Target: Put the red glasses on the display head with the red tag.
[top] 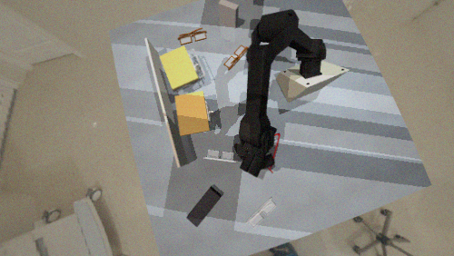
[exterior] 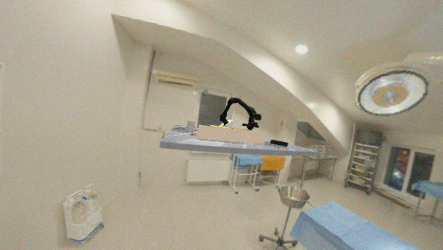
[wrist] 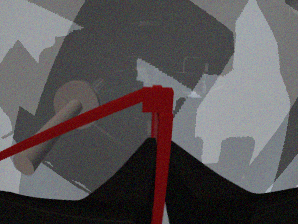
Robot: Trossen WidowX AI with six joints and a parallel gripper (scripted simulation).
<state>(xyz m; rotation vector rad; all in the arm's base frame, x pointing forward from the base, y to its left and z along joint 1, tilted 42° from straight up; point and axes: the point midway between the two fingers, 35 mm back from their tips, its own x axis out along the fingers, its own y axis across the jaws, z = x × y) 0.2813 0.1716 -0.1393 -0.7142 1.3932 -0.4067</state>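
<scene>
The round peg lies 60 mm to the left of my gripper tip, 40 mm below it and 10 mm behind it. Round my gripper tip: upright board: 340 mm ahead, 270 mm to the right, 10 mm below; grey block: 650 mm to the right, 40 mm behind; dark case: 270 mm ahead, 220 mm to the left, 40 mm below.
</scene>
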